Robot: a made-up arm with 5 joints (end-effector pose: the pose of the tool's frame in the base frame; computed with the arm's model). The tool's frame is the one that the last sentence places. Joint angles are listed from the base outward.
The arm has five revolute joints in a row. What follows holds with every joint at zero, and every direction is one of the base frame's.
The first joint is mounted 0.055 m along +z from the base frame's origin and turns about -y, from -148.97 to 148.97 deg.
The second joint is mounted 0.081 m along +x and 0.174 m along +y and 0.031 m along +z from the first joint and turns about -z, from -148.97 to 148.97 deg.
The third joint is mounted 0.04 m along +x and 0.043 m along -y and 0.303 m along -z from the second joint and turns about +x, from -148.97 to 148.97 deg.
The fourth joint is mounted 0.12 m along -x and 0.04 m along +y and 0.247 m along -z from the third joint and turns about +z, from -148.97 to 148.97 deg.
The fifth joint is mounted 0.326 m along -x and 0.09 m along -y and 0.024 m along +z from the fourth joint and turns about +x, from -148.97 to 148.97 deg.
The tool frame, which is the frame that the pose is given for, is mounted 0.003 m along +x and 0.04 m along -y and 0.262 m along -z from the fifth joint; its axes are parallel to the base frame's.
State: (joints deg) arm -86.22 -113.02 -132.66 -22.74 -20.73
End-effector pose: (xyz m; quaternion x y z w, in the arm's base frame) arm 0.1021 -0.1149 -0.5245 -0.1979 -0.4987 0.3596 0.7634
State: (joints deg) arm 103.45 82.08 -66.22 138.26 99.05
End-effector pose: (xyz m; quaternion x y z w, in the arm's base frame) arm 0.1440 0.0791 -0.1965 0.5291 0.1279 0.4542 0.7052
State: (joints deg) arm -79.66 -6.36 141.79 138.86 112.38
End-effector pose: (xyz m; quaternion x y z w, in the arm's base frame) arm -0.3072 0.4689 -0.1043 -0.7967 0.3380 -0.4976 0.0590
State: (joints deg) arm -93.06 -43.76 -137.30 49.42 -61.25
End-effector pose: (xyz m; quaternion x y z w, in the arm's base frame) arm 0.2462 0.1926 0.0239 0.4562 0.2531 -0.8461 0.1088
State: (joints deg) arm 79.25 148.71 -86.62 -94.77 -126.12
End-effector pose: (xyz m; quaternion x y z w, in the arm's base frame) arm 0.7092 0.3938 0.2602 -0.0514 -0.9917 -0.0387 0.1116
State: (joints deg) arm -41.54 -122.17 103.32 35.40 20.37
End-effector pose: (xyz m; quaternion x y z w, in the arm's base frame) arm -0.3277 -0.3476 -0.0993 -0.7231 -0.6028 -0.2644 0.2094
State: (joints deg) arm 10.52 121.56 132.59 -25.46 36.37
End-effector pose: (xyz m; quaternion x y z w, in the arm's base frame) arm 0.3565 0.3986 0.3159 -0.6286 0.7565 0.0965 0.1526
